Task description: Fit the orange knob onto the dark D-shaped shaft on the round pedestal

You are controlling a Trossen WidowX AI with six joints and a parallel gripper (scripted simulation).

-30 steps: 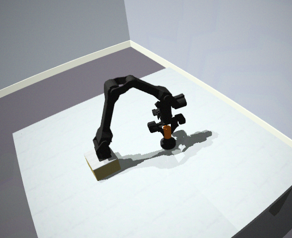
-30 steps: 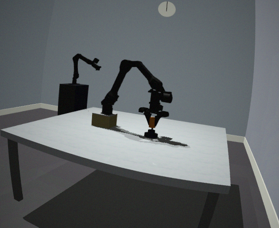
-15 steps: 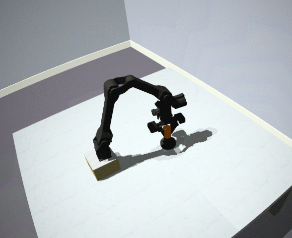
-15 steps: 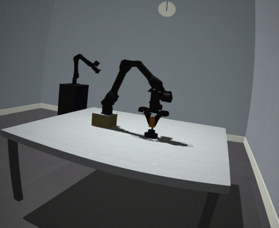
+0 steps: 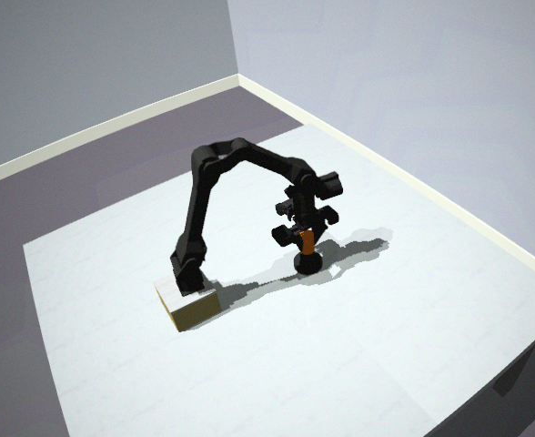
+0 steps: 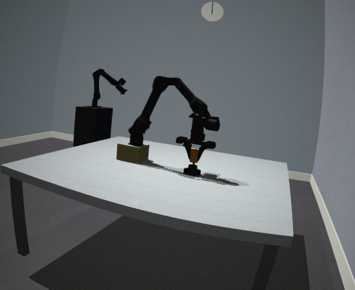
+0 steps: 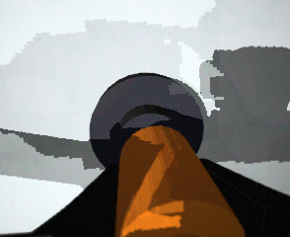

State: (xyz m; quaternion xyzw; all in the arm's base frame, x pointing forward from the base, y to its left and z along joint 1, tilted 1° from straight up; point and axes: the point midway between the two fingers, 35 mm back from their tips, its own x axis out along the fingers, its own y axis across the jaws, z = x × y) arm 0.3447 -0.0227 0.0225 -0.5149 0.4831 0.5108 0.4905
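The orange knob lies 20 mm above my gripper tip. Round my gripper tip: dark round pedestal 40 mm below.
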